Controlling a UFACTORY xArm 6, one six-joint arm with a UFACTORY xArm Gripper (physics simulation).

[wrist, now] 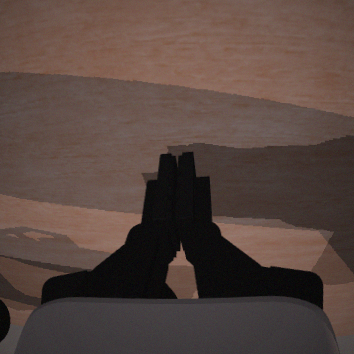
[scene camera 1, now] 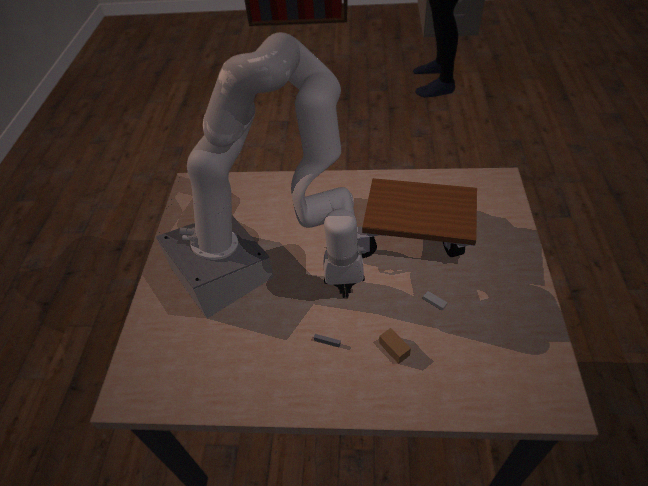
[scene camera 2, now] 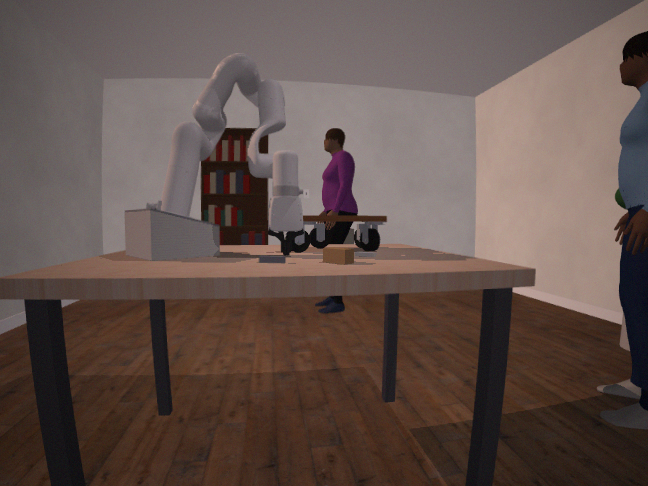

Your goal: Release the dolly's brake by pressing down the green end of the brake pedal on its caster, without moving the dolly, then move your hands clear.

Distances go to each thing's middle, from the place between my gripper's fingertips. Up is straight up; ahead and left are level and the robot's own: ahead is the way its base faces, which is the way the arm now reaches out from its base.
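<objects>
I see the dolly (scene camera 1: 445,213), and my gripper is 60 mm below it, 180 mm short of it and 210 mm to the right of it.
</objects>
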